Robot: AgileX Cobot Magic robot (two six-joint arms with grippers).
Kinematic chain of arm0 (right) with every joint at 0, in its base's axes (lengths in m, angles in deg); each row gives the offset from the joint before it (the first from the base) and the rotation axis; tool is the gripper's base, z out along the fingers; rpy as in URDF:
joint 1: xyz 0 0 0.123 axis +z
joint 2: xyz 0 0 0 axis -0.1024 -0.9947 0
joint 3: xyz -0.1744 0.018 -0.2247 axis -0.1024 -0.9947 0
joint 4: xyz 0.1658 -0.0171 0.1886 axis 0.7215 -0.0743 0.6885
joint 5: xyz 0 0 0 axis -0.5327 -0.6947 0.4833
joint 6: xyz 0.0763 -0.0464 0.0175 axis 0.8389 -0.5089 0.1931
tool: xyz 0 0 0 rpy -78.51 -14.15 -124.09
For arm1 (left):
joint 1: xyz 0 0 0.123 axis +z
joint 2: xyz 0 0 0 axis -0.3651 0.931 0
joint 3: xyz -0.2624 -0.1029 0.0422 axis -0.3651 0.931 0
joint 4: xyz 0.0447 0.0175 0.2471 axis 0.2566 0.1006 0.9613
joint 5: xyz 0 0 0 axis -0.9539 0.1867 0.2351
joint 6: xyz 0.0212 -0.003 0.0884 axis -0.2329 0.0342 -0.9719
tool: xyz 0 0 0 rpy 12.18 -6.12 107.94
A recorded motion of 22 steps. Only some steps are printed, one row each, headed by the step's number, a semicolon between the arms.
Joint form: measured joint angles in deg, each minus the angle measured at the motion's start. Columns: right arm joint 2, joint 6, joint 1, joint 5, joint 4, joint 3; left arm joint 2, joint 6, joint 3, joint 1, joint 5, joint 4.
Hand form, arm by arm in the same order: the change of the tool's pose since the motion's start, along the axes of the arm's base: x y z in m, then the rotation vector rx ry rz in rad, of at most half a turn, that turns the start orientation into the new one. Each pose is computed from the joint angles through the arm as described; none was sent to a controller.
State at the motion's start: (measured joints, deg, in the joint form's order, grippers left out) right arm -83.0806 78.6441 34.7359 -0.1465 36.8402 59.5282; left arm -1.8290 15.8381 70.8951 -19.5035 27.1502 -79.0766
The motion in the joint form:
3: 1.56 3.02 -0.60 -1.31 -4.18 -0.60; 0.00 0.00 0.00 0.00 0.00 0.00
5: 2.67 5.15 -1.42 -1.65 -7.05 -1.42; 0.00 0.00 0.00 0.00 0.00 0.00
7: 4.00 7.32 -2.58 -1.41 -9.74 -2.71; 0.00 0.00 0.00 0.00 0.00 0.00
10: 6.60 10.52 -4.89 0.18 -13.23 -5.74; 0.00 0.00 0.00 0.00 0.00 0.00
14: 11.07 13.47 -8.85 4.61 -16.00 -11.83; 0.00 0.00 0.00 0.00 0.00 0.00
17: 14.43 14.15 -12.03 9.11 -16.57 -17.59; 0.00 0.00 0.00 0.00 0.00 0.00
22: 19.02 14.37 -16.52 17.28 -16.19 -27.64; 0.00 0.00 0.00 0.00 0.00 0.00
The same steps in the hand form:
3: -0.0030 -0.0075 -0.0029 -0.0165 -0.0069 -0.0559; 0.0000 0.0000 0.0000 0.0000 0.0000 0.0000
5: -0.0044 -0.0126 -0.0062 -0.0248 -0.0154 -0.1014; 0.0000 0.0000 0.0000 0.0000 0.0000 0.0000
7: -0.0058 -0.0176 -0.0108 -0.0275 -0.0282 -0.1499; 0.0000 0.0000 0.0000 0.0000 0.0000 0.0000
10: -0.0083 -0.0244 -0.0216 -0.0206 -0.0564 -0.2219; 0.0000 0.0000 0.0000 0.0000 0.0000 0.0000
14: -0.0118 -0.0302 -0.0438 -0.0014 -0.1068 -0.2975; 0.0000 0.0000 0.0000 0.0000 0.0000 0.0000
17: -0.0125 -0.0314 -0.0663 0.0059 -0.1401 -0.3318; 0.0000 0.0000 0.0000 0.0000 0.0000 0.0000
22: -0.0103 -0.0303 -0.1077 0.0174 -0.1763 -0.3594; 0.0000 0.0000 0.0000 0.0000 0.0000 0.0000

